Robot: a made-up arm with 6 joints.
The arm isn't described. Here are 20 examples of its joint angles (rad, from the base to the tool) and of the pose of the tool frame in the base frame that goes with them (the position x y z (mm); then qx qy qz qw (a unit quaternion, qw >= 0)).
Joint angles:
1: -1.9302 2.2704 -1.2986 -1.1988 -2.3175 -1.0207
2: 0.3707 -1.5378 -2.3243 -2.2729 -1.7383 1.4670
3: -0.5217 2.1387 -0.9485 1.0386 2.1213 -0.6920
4: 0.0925 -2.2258 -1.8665 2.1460 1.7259 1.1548
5: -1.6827 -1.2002 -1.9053 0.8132 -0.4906 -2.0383
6: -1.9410 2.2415 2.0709 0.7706 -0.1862 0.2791
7: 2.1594 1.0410 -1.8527 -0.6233 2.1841 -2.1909
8: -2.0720 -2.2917 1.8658 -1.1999 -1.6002 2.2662
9: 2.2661 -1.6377 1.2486 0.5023 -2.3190 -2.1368
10: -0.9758 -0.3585 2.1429 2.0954 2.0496 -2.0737
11: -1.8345 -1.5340 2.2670 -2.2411 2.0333 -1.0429
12: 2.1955 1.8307 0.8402 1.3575 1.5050 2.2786
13: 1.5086 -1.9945 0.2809 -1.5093 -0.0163 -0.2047
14: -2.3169 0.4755 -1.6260 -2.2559 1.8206 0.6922
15: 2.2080 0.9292 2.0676 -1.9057 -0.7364 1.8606
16: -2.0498 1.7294 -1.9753 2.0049 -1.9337 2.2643
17: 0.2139 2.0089 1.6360 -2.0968 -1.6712 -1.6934
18: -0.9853 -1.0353 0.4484 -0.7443 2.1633 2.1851
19: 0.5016 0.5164 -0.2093 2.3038 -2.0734 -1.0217
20: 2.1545 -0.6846 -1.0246 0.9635 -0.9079 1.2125
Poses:
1: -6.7 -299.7 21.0 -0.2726 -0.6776 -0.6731 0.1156
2: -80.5 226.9 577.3 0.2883 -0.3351 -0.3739 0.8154
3: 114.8 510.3 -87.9 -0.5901 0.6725 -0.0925 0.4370
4: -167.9 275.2 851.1 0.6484 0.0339 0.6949 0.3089
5: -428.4 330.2 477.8 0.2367 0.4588 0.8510 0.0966
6: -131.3 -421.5 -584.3 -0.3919 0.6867 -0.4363 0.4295
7: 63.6 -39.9 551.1 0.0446 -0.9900 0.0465 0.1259
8: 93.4 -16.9 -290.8 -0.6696 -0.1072 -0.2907 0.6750
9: -374.0 400.1 -162.0 -0.5061 -0.5349 0.6350 0.2335
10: 180.7 -469.4 237.9 -0.4278 -0.1808 -0.7109 0.5282
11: -100.6 -346.0 -15.1 -0.7881 0.0042 -0.4615 0.4073
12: 754.8 -480.1 889.5 0.9015 -0.1601 0.1300 0.3806
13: 201.3 16.8 508.7 0.6621 0.1298 -0.2063 0.7086
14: 101.3 335.0 250.2 0.1308 -0.5182 0.3757 0.7571
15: 241.8 103.5 226.6 0.0169 -0.4486 0.4317 0.7823
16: 482.9 202.9 -601.5 -0.7266 0.1831 0.0308 0.6615
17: 476.0 -126.7 570.4 -0.6844 0.1009 -0.6065 0.3919
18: 250.5 307.2 350.8 -0.3334 -0.2290 -0.0392 0.9137
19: 476.2 -737.7 288.9 -0.2700 -0.2251 -0.7411 0.5721
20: 244.3 -134.1 -82.2 -0.1743 -0.3581 -0.4317 0.8093
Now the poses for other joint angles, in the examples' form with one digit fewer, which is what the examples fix.
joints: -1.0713 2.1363 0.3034 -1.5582 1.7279 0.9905
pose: 213 114 29 0.042 -0.430 -0.837 0.336
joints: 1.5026 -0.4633 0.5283 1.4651 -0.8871 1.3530
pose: 161 -167 -203 -0.208 0.054 -0.704 0.677
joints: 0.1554 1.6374 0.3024 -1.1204 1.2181 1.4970
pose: 80 269 506 0.293 -0.061 0.939 0.170
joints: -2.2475 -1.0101 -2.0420 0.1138 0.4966 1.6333
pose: 163 24 346 0.860 -0.193 -0.011 0.472
